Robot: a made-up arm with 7 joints.
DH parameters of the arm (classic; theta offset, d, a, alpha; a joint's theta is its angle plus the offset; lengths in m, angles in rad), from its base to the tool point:
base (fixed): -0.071 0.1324 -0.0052 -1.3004
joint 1: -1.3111 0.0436 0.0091 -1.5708
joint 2: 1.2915 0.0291 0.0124 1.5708
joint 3: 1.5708 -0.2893 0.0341 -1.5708
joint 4: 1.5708 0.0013 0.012 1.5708
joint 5: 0 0.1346 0.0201 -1.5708
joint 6: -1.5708 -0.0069 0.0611 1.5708
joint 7: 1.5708 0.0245 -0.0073 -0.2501
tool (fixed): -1.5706 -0.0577 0 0
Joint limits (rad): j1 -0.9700..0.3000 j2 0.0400..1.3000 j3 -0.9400..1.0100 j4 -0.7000..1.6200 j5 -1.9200..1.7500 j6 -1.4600..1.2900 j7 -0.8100..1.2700
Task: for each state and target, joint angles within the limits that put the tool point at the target. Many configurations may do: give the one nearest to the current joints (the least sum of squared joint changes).
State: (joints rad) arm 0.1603 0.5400 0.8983 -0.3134 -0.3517 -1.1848 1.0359
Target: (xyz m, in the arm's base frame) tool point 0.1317 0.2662 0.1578
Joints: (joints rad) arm -0.0870 0.9694 0.9665 -0.5248 -0.3481 -1.1740 1.0199
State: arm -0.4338 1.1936 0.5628 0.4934 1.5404 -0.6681 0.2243
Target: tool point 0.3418 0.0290 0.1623
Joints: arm -0.9700 0.4198 -0.0442 -0.4128 1.5340 -0.5526 0.3061
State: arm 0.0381 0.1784 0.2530 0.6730 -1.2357 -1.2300 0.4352
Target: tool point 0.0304 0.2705 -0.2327
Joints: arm 0.1628 0.3515 0.3623 0.6662 -1.2461 -1.2820 0.4378
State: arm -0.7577 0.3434 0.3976 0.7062 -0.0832 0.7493 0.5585
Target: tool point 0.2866 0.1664 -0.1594
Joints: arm -0.9619 0.4830 0.3769 1.2506 -0.0388 1.2900 0.5791
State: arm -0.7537 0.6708 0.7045 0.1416 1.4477 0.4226 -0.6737
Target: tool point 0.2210 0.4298 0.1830
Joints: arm -0.8317 1.0409 0.7428 0.3570 1.3558 0.3390 -0.6392
